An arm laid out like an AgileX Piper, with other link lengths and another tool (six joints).
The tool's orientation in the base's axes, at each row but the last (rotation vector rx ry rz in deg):
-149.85, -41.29, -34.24
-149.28, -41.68, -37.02
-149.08, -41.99, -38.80
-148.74, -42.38, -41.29
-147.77, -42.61, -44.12
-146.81, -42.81, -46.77
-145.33, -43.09, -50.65
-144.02, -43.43, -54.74
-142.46, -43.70, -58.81
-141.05, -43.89, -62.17
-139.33, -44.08, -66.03
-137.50, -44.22, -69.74
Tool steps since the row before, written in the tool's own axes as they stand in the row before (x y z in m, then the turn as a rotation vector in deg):
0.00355, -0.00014, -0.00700, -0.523, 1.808, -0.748
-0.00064, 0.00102, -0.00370, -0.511, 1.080, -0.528
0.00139, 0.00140, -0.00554, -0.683, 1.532, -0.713
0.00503, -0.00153, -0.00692, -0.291, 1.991, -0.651
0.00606, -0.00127, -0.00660, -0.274, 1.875, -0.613
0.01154, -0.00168, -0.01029, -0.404, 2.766, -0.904
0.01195, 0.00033, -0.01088, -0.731, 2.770, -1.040
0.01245, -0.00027, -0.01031, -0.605, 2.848, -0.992
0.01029, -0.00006, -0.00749, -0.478, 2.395, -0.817
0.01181, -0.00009, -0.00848, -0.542, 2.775, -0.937
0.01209, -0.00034, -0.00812, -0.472, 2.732, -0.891
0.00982, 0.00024, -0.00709, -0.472, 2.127, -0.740
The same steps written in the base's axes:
0.00060, -0.00158, 0.00767, 0.361, -1.993, -0.031
-0.00114, -0.00273, 0.00253, 0.037, -1.305, -0.053
-0.00010, -0.00306, 0.00502, 0.097, -1.818, -0.083
0.00024, 0.00008, 0.00869, 0.667, -2.007, 0.000
0.00095, 0.00031, 0.00899, 0.629, -1.890, 0.000
0.00264, 0.00088, 0.01530, 0.928, -2.788, 0.000
0.00307, -0.00110, 0.01583, 0.649, -2.976, -0.113
0.00249, -0.00036, 0.01597, 0.799, -2.970, -0.070
0.00202, -0.00010, 0.01257, 0.699, -2.478, -0.048
0.00175, -0.00022, 0.01443, 0.823, -2.862, -0.053
0.00124, 0.00005, 0.01451, 0.861, -2.782, -0.023
0.00043, -0.00081, 0.01208, 0.590, -2.223, -0.077

